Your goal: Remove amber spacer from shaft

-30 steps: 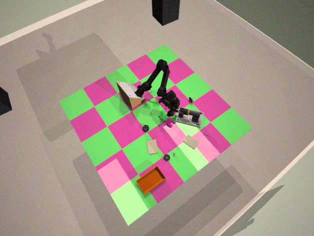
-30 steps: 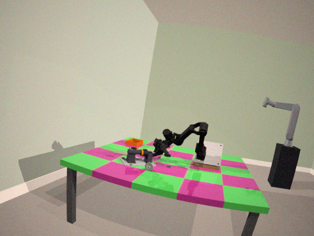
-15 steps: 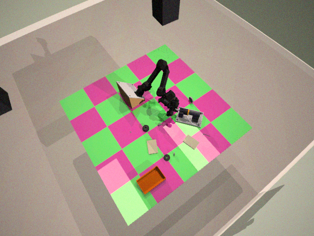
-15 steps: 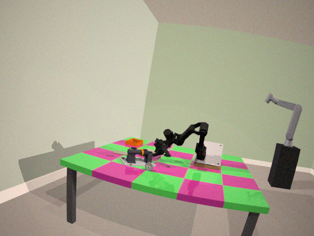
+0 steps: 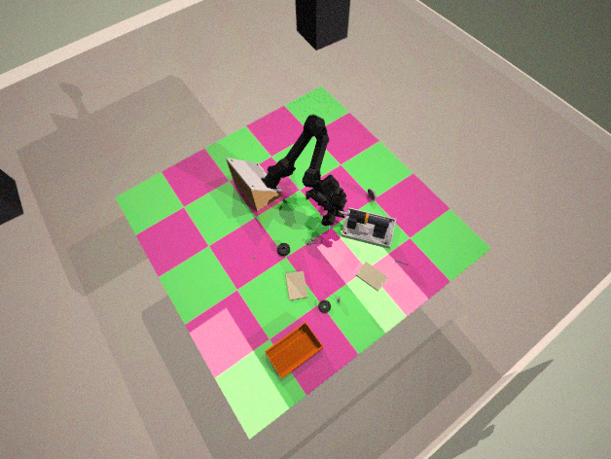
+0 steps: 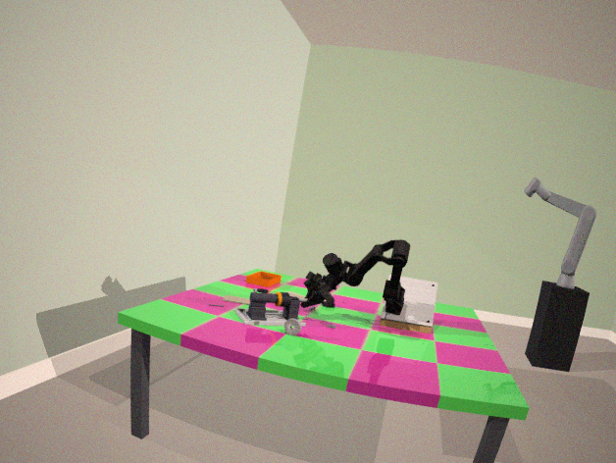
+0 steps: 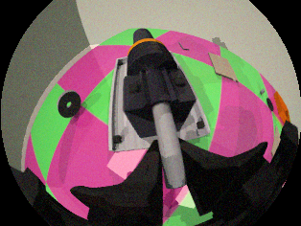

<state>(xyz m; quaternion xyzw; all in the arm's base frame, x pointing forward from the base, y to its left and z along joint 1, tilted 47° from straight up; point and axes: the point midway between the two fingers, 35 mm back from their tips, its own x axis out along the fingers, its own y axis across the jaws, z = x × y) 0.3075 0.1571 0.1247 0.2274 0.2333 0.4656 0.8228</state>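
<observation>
Right now my gripper tip is 50 mm short of the grey shaft, 40 mm to the right of it and 20 mm below it. From my gripper tip the other things lie so: grey gear 190 mm to the left, 40 mm behind, 30 mm below; then amber spacer 70 mm to the left, 70 mm ahead, 20 mm above; then orange tray 500 mm to the right, 380 mm ahead, 50 mm below.
</observation>
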